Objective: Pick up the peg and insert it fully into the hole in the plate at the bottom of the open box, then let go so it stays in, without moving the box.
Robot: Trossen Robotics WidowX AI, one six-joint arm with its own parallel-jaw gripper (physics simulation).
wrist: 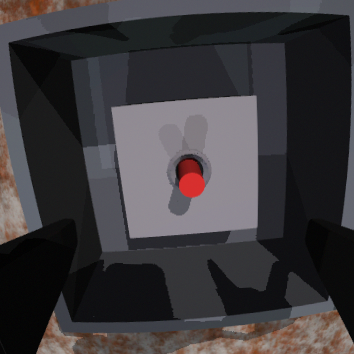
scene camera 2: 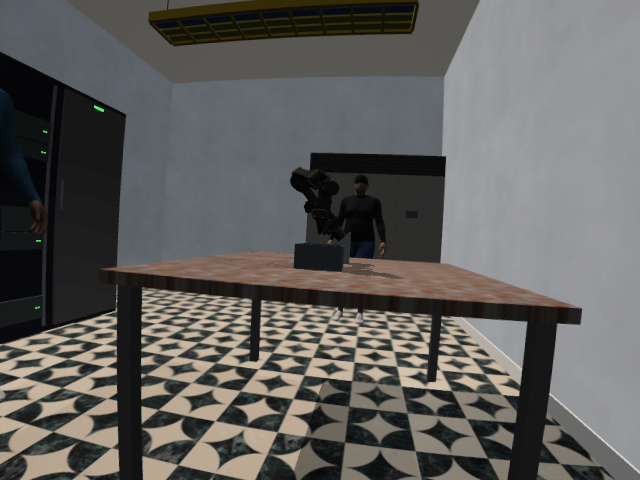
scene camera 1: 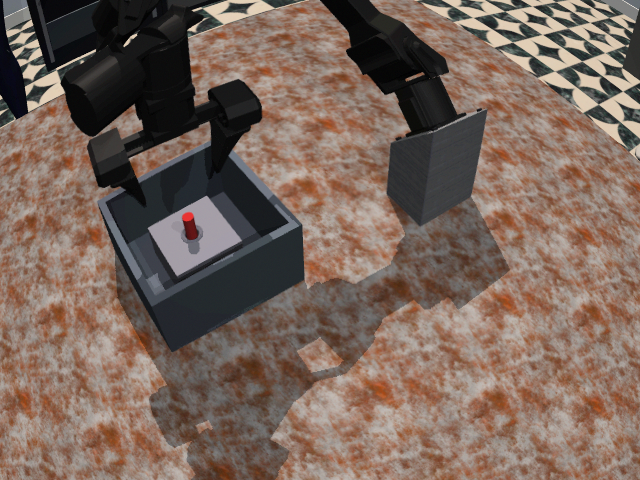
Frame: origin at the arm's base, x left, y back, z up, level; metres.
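Seen in the pictures: gripper, fingertip midpoint: [wrist: 194, 231] [scene camera 2: 321, 234] [scene camera 1: 179, 186]; arm's base, link origin: [scene camera 2: 342, 238] [scene camera 1: 437, 125].
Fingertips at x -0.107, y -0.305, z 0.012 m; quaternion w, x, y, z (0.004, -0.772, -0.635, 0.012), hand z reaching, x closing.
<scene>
Pixels of each thing's middle, then the offset from my fingertips to it. Level surfaces: height alone.
- red peg, body centre: [wrist: 188, 166] [scene camera 1: 193, 239] dz -0.091, dx -0.001, dy +0.002 m
- pale square plate, body centre: [wrist: 187, 162] [scene camera 1: 195, 246] dz -0.105, dx +0.000, dy +0.002 m
- open dark grey box, body centre: [wrist: 188, 167] [scene camera 1: 193, 238] [scene camera 2: 320, 256] dz -0.090, dx +0.000, dy +0.002 m
- mottled table, surface height: dz -0.139 m
The red peg [scene camera 1: 189, 226] [wrist: 191, 184] stands in the hole of the pale square plate [scene camera 1: 170, 248] [wrist: 145, 210], with its upper part above the plate. It looks close to upright; how deep its lower end sits is hidden. The plate lies at the bottom of the open dark grey box [scene camera 1: 237, 294] [scene camera 2: 318, 257] [wrist: 30, 195]. My gripper [scene camera 1: 179, 188] [wrist: 194, 231] is open and empty. Its fingers are wide apart above the plate, at about the height of the box's rim, toward the box's back side in scene camera 1. They are apart from the peg.
A grey rectangular block-like panel [scene camera 1: 431, 170] hangs from a second black arm part [scene camera 1: 426, 103] at the right of the box. The mottled table [scene camera 1: 465, 387] [scene camera 2: 439, 289] carries the box. A person in black [scene camera 2: 361, 217] stands behind the table.
</scene>
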